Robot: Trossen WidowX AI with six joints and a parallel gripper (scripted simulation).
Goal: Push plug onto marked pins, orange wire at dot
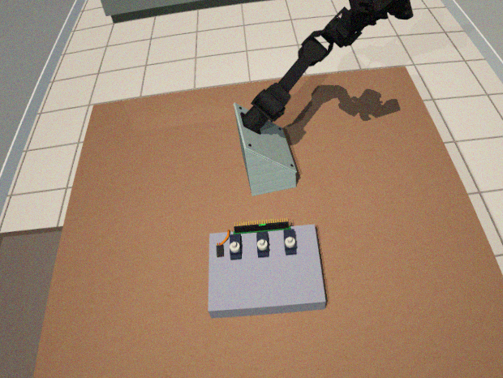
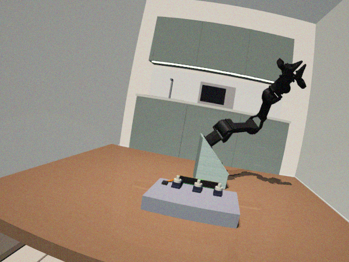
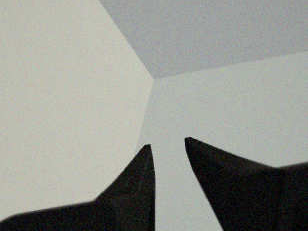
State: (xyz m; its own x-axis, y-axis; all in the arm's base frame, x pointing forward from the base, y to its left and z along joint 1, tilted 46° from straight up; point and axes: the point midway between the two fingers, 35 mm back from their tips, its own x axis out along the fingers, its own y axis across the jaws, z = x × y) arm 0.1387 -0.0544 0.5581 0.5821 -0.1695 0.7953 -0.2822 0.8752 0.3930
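Now: the green band 560 mm below my gripper tip, 410 mm to the right of it and 140 mm ahead of it. Also, from my gripper tip: grey holder block: 610 mm below, 430 mm to the right, 290 mm ahead.
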